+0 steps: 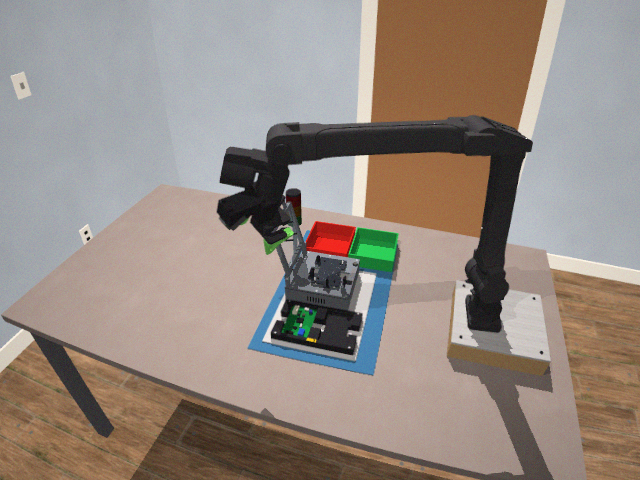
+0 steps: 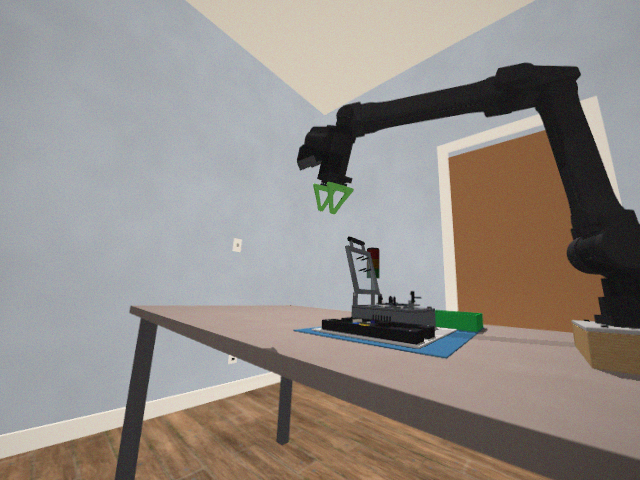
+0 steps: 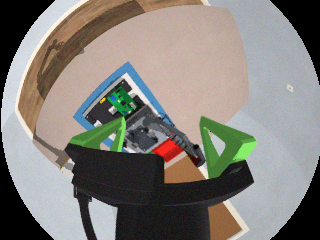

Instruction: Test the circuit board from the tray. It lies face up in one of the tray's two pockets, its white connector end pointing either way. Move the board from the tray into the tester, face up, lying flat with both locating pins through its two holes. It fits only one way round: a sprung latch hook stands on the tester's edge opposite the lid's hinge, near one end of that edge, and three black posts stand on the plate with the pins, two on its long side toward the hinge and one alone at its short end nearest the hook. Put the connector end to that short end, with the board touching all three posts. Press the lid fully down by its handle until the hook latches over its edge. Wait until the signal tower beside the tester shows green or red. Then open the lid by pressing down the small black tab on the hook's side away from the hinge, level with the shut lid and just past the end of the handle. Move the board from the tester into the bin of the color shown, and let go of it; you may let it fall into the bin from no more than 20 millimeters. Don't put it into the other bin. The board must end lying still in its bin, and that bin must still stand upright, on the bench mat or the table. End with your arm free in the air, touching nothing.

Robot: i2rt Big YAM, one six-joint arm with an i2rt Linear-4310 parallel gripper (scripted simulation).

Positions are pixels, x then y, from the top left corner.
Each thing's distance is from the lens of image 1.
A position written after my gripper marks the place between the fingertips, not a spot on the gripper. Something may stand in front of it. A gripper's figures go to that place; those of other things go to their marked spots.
my gripper (image 1: 255, 238): 92 cm
green bin (image 1: 375, 248): 139 cm
red bin (image 1: 334, 239): 142 cm
